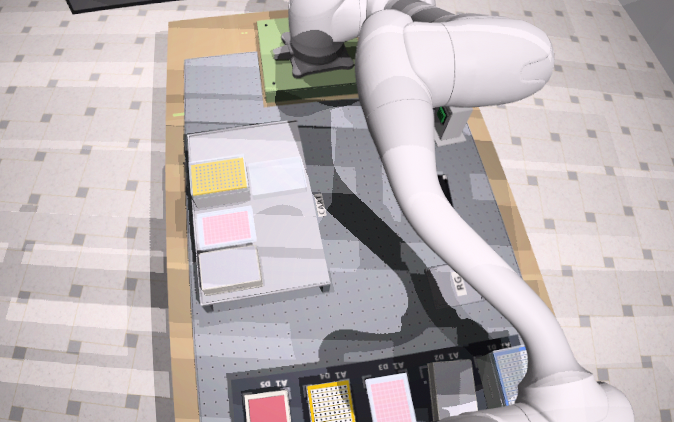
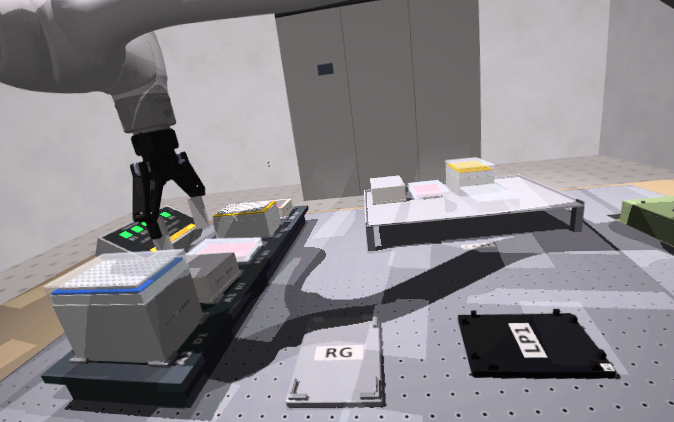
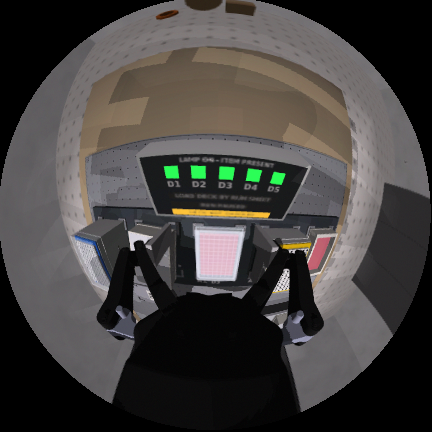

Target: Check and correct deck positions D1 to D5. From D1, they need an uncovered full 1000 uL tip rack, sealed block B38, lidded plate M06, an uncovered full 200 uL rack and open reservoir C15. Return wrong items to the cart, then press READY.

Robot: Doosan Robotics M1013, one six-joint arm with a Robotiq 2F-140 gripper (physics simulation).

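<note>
My gripper is open and empty above the D3 area. At D1 stands a blue-rimmed tip rack; a clear cover seems to show over it. D2 holds a grey block with a pale top. D3 holds a pink plate with a clear rim. D4 holds a yellow-rimmed rack with dark dots. D5 holds a red-filled reservoir. Item labels are unreadable.
The cart bears a yellow rack under a clear cover, a pink plate, a pale block and a flat clear piece. The status panel shows D1 to D5 lamps green. RG and LP1 holders lie nearby.
</note>
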